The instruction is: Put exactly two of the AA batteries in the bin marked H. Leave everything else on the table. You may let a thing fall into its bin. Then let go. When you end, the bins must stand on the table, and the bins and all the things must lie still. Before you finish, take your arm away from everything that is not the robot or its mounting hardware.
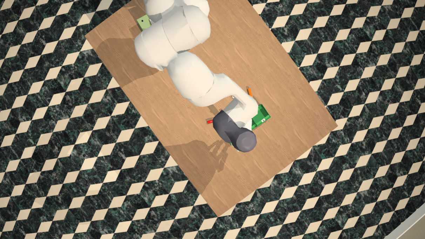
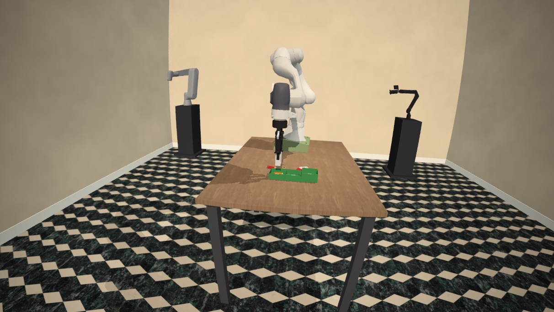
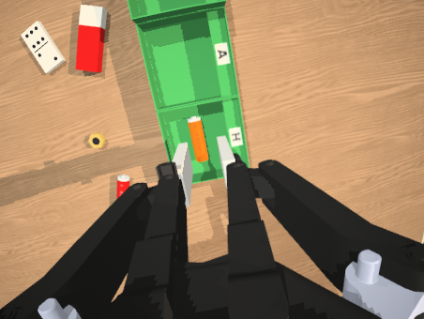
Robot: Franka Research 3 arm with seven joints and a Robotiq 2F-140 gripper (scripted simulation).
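Now: the orange AA battery 200 mm to the left of my hand, 120 mm behind it and 90 mm below it. The rest, counted from my hand: red cylinder (110 mm behind, 90 mm below, 50 mm to the right); then small brass nut (120 mm behind, 100 mm below, 20 mm to the left); then green bin marked H (80 mm to the left, 80 mm below).
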